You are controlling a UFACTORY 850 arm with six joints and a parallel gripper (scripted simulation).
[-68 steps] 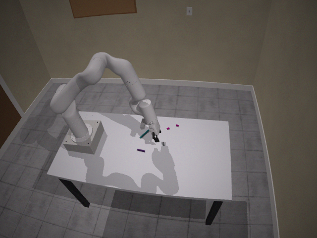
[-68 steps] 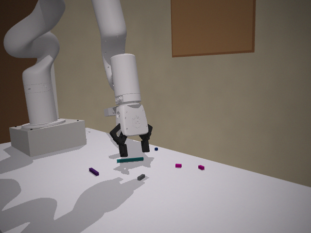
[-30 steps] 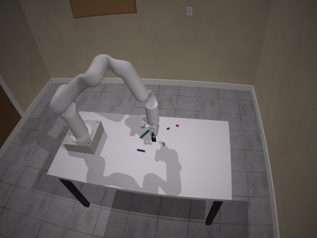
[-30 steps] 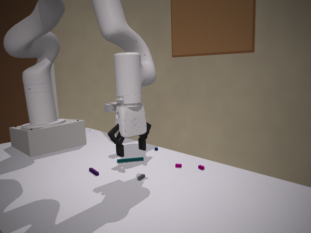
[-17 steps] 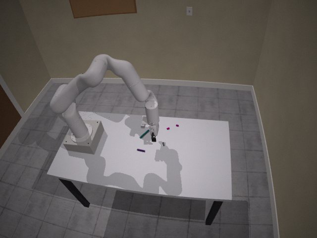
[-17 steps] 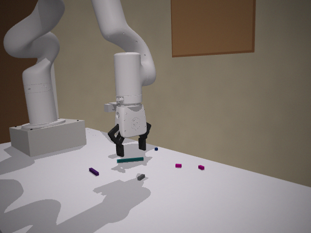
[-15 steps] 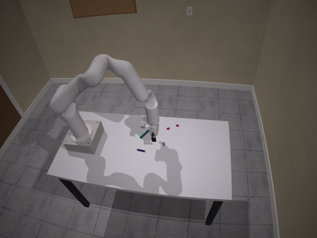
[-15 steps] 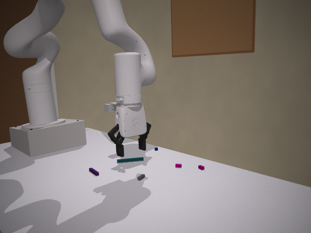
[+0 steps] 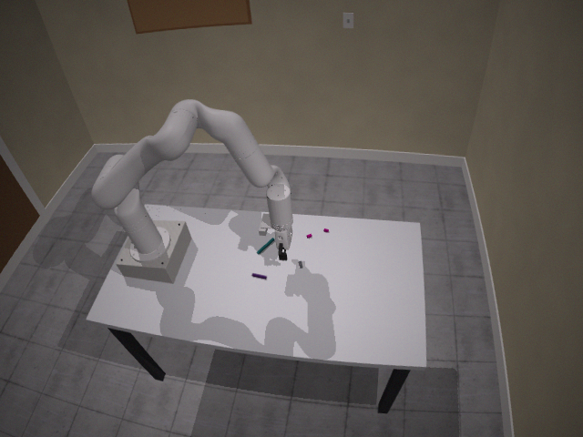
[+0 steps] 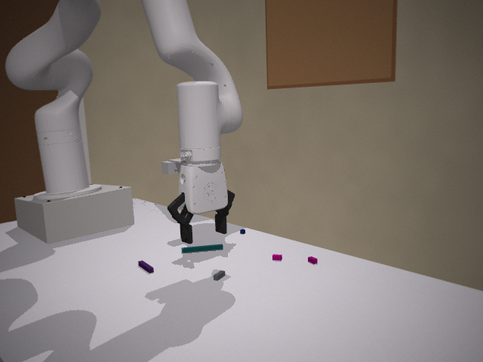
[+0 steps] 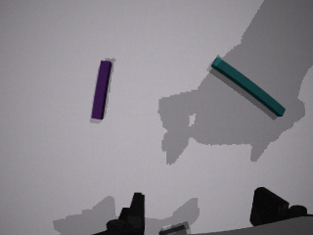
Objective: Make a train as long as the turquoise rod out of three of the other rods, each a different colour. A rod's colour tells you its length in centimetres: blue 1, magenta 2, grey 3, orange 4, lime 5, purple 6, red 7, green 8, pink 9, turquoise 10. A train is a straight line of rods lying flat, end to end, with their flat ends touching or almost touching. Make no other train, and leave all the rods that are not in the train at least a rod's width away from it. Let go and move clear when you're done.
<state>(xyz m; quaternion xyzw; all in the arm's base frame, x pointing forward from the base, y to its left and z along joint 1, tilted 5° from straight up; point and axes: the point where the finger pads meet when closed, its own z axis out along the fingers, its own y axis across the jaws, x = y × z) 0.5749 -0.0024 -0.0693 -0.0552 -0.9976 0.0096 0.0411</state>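
The blue rod lies 24 cm to the left of my hand, 11 cm behind it and 7 cm below it. Also, from my hand: purple rod (11 cm behind, 8 cm to the right, 7 cm below); turquoise rod (9 cm behind, 8 cm to the left, 7 cm below); grey rod (7 cm below, 6 cm ahead, 2 cm to the right).
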